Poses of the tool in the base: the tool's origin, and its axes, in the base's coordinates. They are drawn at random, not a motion.
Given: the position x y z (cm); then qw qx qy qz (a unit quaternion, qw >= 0).
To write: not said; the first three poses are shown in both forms.
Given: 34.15 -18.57 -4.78 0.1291 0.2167 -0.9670 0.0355
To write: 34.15 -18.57 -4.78 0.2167 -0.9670 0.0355 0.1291
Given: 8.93 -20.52 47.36 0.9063 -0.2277 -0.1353 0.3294
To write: 8.93 -20.52 47.36 -0.2277 -0.1353 0.3294 0.9063
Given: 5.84 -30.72 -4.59 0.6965 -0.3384 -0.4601 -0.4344
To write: 5.84 -30.72 -4.59 -0.3384 -0.4601 -0.4344 0.6965
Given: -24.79 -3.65 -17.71 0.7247 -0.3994 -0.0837 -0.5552
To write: -24.79 -3.65 -17.71 -0.3994 -0.0837 -0.5552 0.7247
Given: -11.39 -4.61 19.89 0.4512 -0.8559 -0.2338 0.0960
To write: -11.39 -4.61 19.89 -0.8559 -0.2338 0.0960 0.4512
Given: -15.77 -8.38 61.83 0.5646 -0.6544 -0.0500 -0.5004
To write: -15.77 -8.38 61.83 -0.6544 -0.0500 -0.5004 0.5646
